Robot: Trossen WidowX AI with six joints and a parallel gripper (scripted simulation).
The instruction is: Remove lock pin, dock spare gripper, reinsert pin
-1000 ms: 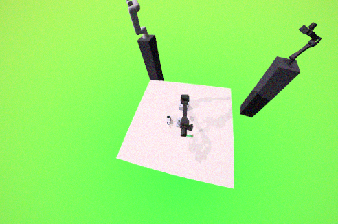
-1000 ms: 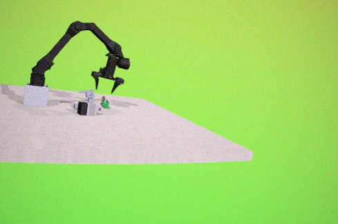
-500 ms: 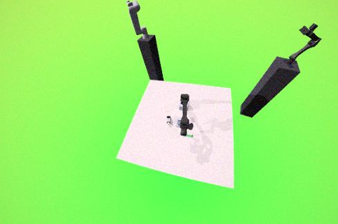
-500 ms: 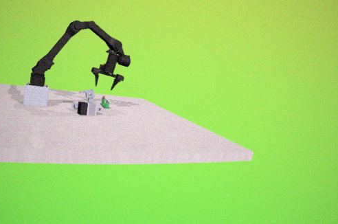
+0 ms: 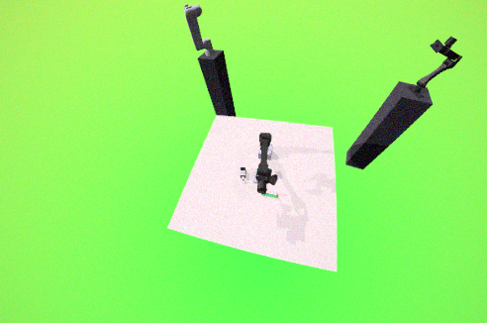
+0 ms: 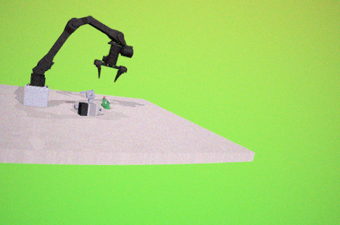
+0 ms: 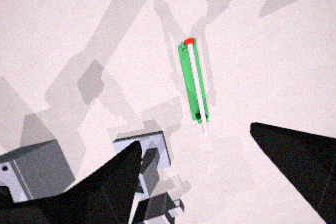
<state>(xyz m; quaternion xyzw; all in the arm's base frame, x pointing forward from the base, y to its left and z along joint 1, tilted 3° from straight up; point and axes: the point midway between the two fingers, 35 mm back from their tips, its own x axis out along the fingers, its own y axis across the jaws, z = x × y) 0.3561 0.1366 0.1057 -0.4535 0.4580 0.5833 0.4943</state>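
The spare gripper is 7 cm behind my gripper tip, 24 cm to the right of it and 13 cm below it. The rest, counted from my gripper tip: green rest 2 cm ahead, 4 cm to the left, 13 cm below; grey mount 9 cm behind, 10 cm to the right, 11 cm below.
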